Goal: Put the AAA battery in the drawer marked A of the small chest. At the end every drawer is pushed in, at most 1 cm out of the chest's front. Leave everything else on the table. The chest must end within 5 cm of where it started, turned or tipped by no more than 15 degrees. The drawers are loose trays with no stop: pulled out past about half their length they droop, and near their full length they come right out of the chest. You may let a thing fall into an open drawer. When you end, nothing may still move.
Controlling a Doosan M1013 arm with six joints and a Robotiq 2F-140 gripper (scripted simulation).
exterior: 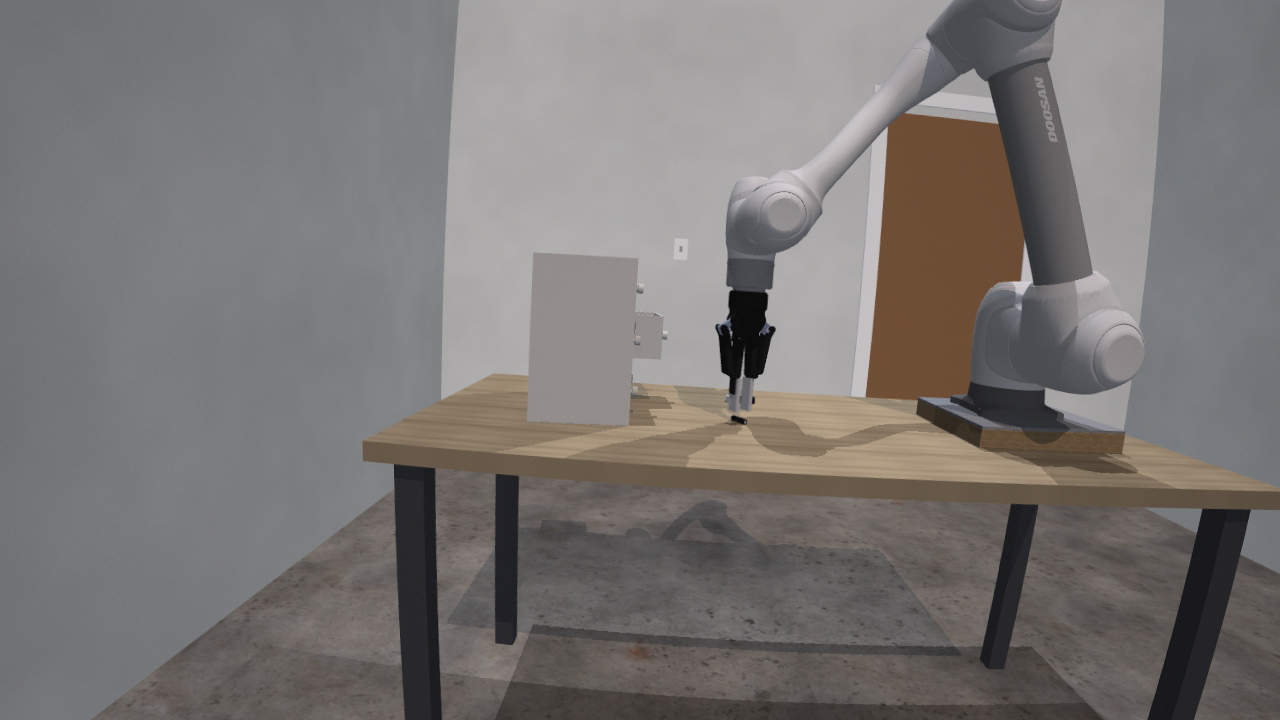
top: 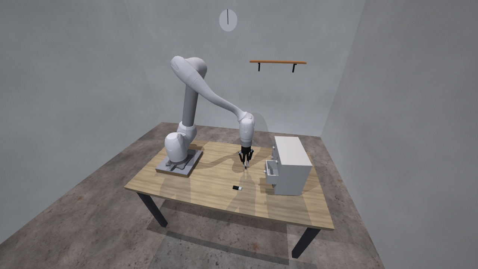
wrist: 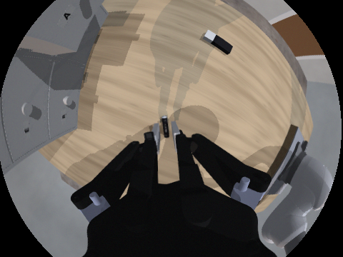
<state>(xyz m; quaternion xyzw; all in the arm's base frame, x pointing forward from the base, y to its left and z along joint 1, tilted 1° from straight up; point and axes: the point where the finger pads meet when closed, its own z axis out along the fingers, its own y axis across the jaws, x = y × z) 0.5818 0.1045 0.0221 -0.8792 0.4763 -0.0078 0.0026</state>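
My gripper is now 50 mm above the AAA battery. From my hand the other things lie so: drawer 260 mm ahead, 120 mm to the right, 70 mm above; white block 10 mm behind, 220 mm to the right, 50 mm below.
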